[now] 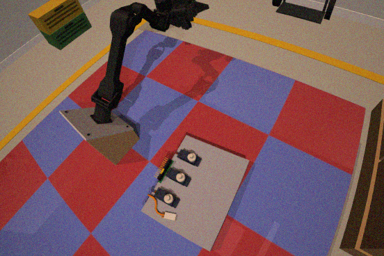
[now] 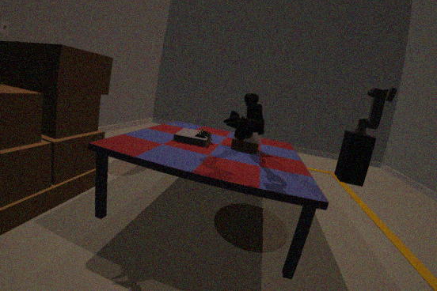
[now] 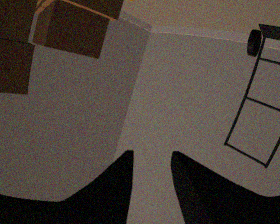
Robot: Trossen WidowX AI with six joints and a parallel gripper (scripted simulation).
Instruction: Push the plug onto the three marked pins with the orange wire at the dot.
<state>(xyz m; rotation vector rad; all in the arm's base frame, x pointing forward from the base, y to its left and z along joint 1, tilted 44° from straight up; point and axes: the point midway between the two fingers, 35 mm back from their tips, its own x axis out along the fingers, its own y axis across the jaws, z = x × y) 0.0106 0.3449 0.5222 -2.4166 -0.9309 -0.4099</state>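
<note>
The servo is 320 mm ahead of my gripper tip, 600 mm to the right of it and 220 mm below it. From my gripper tip the other things lie so: grey holder plate: 420 mm ahead, 570 mm to the right, 240 mm below.
</note>
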